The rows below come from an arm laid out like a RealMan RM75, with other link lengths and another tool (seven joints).
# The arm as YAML. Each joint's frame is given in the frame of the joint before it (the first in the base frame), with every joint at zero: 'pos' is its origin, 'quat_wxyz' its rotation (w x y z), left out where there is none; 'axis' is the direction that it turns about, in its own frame. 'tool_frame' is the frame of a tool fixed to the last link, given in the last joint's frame.
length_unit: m
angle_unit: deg
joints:
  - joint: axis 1
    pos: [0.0, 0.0, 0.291]
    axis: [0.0, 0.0, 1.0]
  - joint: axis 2
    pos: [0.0, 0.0, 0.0]
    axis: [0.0, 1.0, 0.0]
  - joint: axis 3
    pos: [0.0, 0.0, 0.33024]
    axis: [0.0, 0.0, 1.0]
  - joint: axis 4
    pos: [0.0, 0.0, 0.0]
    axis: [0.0, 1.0, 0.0]
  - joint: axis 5
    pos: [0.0, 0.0, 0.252]
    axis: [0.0, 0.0, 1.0]
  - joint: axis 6
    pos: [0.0, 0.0, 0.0]
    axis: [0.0, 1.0, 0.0]
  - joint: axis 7
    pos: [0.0, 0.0, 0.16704]
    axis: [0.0, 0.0, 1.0]
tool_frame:
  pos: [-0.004, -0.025, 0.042]
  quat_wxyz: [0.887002, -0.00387, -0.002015, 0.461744]
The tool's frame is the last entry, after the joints.
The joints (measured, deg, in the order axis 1, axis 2, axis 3, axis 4, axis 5, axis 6, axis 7), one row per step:
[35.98, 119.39, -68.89, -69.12, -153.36, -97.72, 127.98]
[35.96, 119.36, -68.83, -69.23, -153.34, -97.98, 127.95]
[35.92, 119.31, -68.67, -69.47, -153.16, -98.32, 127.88]
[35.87, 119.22, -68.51, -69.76, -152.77, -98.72, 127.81]
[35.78, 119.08, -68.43, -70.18, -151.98, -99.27, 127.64]
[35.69, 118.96, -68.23, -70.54, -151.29, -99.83, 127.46]
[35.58, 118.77, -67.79, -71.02, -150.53, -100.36, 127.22]
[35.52, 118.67, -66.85, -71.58, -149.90, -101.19, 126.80]
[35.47, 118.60, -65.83, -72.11, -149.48, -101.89, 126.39]
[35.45, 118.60, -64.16, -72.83, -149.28, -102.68, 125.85]
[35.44, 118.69, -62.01, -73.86, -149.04, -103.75, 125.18]
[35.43, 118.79, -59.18, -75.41, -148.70, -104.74, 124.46]
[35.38, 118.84, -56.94, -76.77, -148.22, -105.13, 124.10]
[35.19, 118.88, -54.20, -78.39, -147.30, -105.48, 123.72]
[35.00, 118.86, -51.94, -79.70, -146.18, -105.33, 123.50]
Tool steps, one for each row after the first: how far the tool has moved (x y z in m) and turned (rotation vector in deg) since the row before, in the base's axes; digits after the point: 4 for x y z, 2 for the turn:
[0.0000, -0.0006, 0.0006, -0.12, 0.01, -0.05]
[-0.0007, -0.0005, 0.0011, -0.07, 0.19, 0.00]
[-0.0013, -0.0006, 0.0012, -0.10, 0.36, 0.03]
[-0.0026, -0.0010, 0.0010, -0.29, 0.65, 0.22]
[-0.0020, -0.0011, 0.0012, -0.25, 0.63, 0.11]
[-0.0020, -0.0003, 0.0027, 0.02, 0.76, 0.17]
[-0.0021, -0.0006, 0.0037, 0.04, 0.93, 0.08]
[-0.0015, -0.0001, 0.0040, 0.22, 0.79, 0.05]
[-0.0012, 0.0007, 0.0062, 0.66, 0.93, -0.02]
[-0.0021, 0.0005, 0.0076, 0.84, 1.22, 0.04]
[-0.0031, 0.0022, 0.0112, 1.72, 1.55, 0.23]
[-0.0028, 0.0029, 0.0098, 1.90, 1.33, 0.25]
[-0.0028, 0.0028, 0.0121, 2.46, 1.85, 0.26]
[-0.0027, 0.0034, 0.0108, 2.49, 1.73, 0.36]

